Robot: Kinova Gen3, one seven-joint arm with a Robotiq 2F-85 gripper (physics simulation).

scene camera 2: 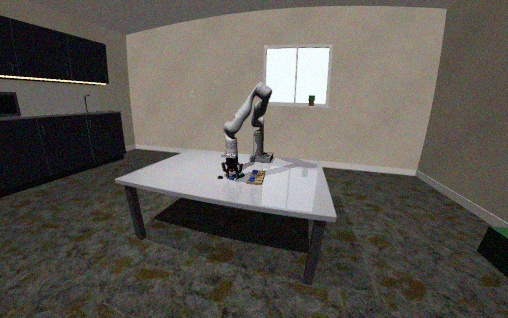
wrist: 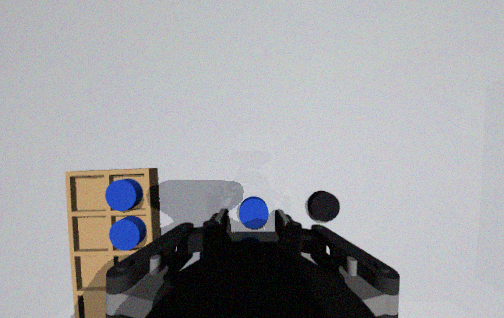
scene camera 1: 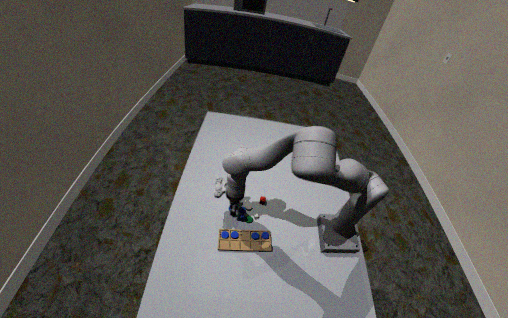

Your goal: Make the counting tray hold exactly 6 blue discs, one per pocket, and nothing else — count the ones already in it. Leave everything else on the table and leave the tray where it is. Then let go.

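Observation:
The wooden counting tray (scene camera 1: 246, 245) (scene camera 2: 258, 180) (wrist: 87, 193) lies on the white table. Several blue discs sit in its back row, one per pocket, among them one at the left end (scene camera 1: 224, 235) and one at the right end (scene camera 1: 265, 235). Its front row is bare. Two of the discs (wrist: 123, 194) (wrist: 127, 233) show in the wrist view. My gripper (scene camera 1: 234, 212) (scene camera 2: 232, 174) (wrist: 251, 217) is open and low over the table behind the tray. A loose blue disc (wrist: 253, 212) lies on the table between the fingertips, not gripped. Another loose blue disc (scene camera 1: 242, 216) lies beside the gripper.
A black disc (wrist: 322, 206) (scene camera 2: 219, 176) lies just right of the fingers. A green disc (scene camera 1: 249, 219), a small white block (scene camera 1: 256, 215) and a red cube (scene camera 1: 263, 199) lie near the gripper. A white object (scene camera 1: 219, 186) lies further back. The arm's base (scene camera 1: 338, 241) stands right of the tray.

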